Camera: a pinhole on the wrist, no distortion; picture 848 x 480 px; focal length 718.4 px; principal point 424.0 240.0 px. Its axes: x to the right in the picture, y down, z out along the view. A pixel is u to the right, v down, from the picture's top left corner.
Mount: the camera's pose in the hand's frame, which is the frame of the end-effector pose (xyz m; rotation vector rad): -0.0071 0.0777 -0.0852 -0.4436 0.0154 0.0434
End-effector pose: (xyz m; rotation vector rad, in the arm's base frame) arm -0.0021 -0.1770 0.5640 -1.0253 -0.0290 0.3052
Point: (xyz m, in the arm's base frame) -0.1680 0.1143 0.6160
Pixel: 253 29
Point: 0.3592 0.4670 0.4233
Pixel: outside the picture
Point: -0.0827 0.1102 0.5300
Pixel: 437 153
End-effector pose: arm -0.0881 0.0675 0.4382 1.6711 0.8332 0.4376
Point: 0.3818 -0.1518 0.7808
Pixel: 573 438
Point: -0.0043 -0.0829 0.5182
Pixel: 225 39
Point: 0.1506 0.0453 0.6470
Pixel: 759 455
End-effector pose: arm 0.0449 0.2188 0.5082 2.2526 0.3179 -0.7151
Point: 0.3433 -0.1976 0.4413
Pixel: outside the picture
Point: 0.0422 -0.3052 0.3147
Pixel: 550 126
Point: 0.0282 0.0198 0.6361
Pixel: 130 419
